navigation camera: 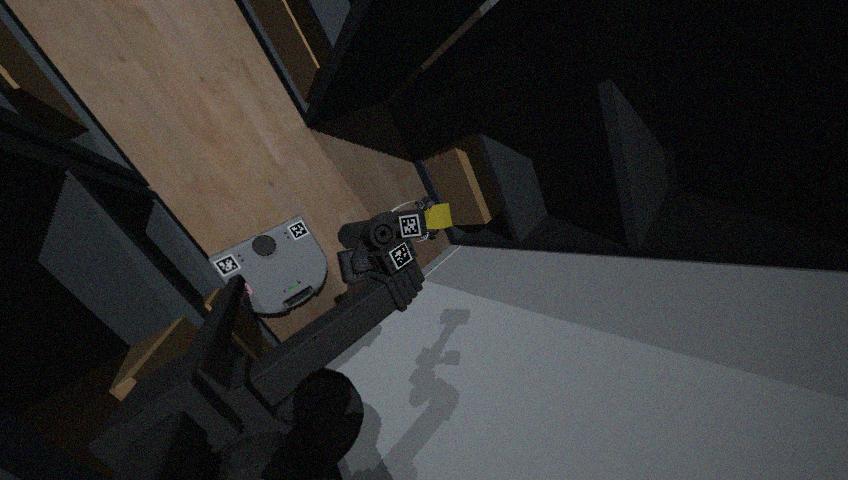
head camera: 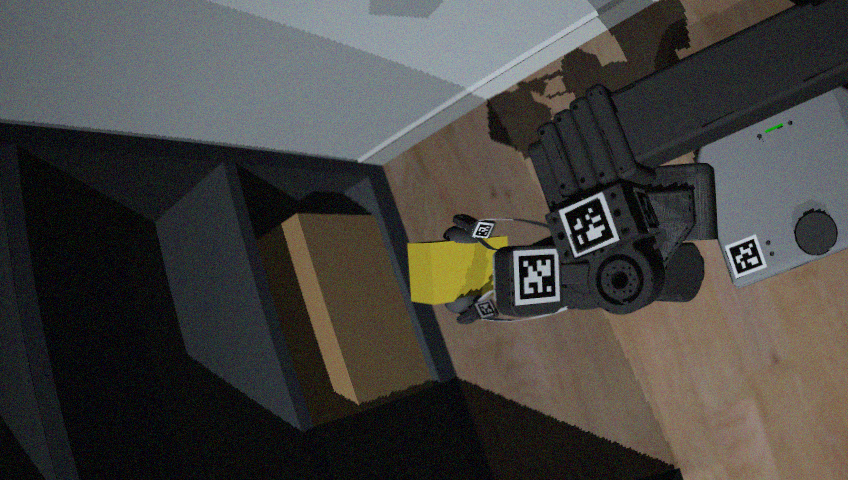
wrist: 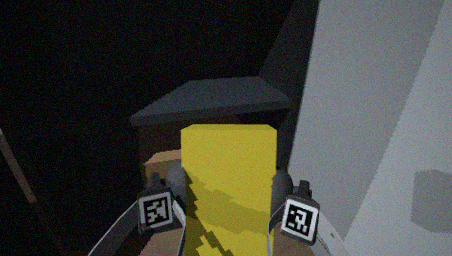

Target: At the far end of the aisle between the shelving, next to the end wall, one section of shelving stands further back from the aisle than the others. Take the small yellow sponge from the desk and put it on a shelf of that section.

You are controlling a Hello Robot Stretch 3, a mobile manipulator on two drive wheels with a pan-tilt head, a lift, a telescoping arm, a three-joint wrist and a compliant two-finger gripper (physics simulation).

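Places are measured from the robot's base along level axes (x ahead, y left, z up), in centimetres.
Pixels of known places: gripper, fingertip midpoint: (navigation camera: 433, 217) (head camera: 452, 269); robot's base, link origin: (navigation camera: 264, 244) (head camera: 812, 231).
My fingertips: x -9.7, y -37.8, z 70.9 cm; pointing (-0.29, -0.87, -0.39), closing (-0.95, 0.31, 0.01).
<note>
For each thing: its top centre in the pictures, then the offset to it from my fingertips. "spot": a spot on its surface instead.
- yellow sponge, top centre: (head camera: 430, 271) (navigation camera: 443, 216) dx +0.2, dy +0.8, dz +5.4 cm
- set-back shelving section, surface spot: (head camera: 223, 273) spot: dx -18.7, dy -60.9, dz -17.5 cm
- cardboard box, top centre: (head camera: 284, 330) (navigation camera: 487, 175) dx -6.7, dy -68.3, dz -36.2 cm
The yellow sponge (head camera: 443, 270) (navigation camera: 439, 215) (wrist: 229, 165) is between the fingertips of my gripper (head camera: 470, 268) (navigation camera: 427, 218) (wrist: 228, 181), which is shut on it. The sponge points at the set-back shelving section (head camera: 223, 273) (navigation camera: 514, 184) (wrist: 215, 97) beside the end wall. In the head view its far end overlaps the section's front edge; whether it is inside cannot be told. In the wrist view a grey shelf board lies beyond and above the sponge, with darkness around it. The desk does not show in these views.
A cardboard box (head camera: 368, 297) (navigation camera: 458, 184) (wrist: 162, 159) stands in the section's lowest compartment. The pale end wall (head camera: 178, 77) (navigation camera: 595, 368) (wrist: 370, 90) adjoins the section. Other shelving (navigation camera: 113, 249) stands across the aisle, behind the robot's base (head camera: 773, 178) (navigation camera: 285, 267).
</note>
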